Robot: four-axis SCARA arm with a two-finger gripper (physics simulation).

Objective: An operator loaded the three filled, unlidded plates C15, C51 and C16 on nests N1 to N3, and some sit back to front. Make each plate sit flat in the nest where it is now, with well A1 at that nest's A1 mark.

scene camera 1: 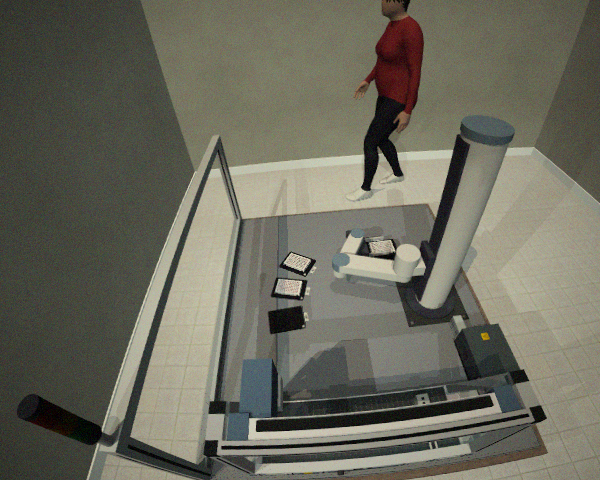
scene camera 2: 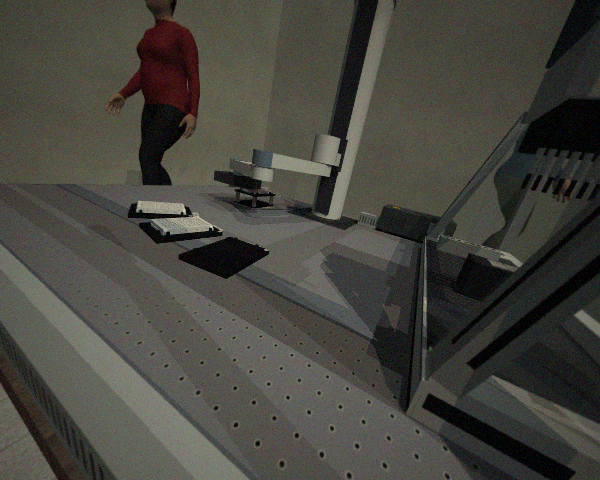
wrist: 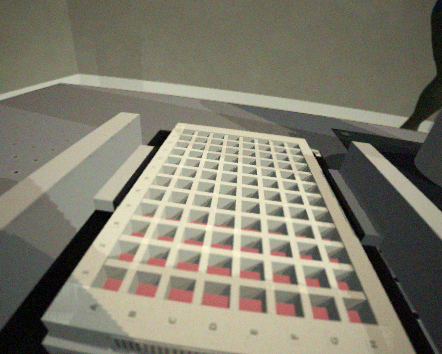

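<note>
My gripper (scene camera 1: 380, 246) (wrist: 242, 146) is shut on a white plate (scene camera 1: 381, 247) (wrist: 242, 190), one finger along each long side. This plate lies level at the black raised stand (scene camera 1: 386, 256) (scene camera 2: 254, 201); whether it touches is unclear. In the wrist view column 1 is nearest, A left and H right, with red in the near wells. Two more white plates, the back one (scene camera 1: 298, 262) (scene camera 2: 160, 207) and the middle one (scene camera 1: 289, 287) (scene camera 2: 181, 225), are in their nests. The front nest (scene camera 1: 286, 320) (scene camera 2: 224, 256) is empty. Plate names and those two plates' A1 corners are too small to read.
The arm's column (scene camera 1: 462, 220) (scene camera 2: 357, 100) stands right of the stand. A dark box (scene camera 1: 487, 350) (scene camera 2: 410, 221) is beyond it. A blue box (scene camera 1: 257, 386) and a framed gantry (scene camera 1: 375, 417) are at the front. A person (scene camera 1: 397, 65) (scene camera 2: 167, 70) is behind the table.
</note>
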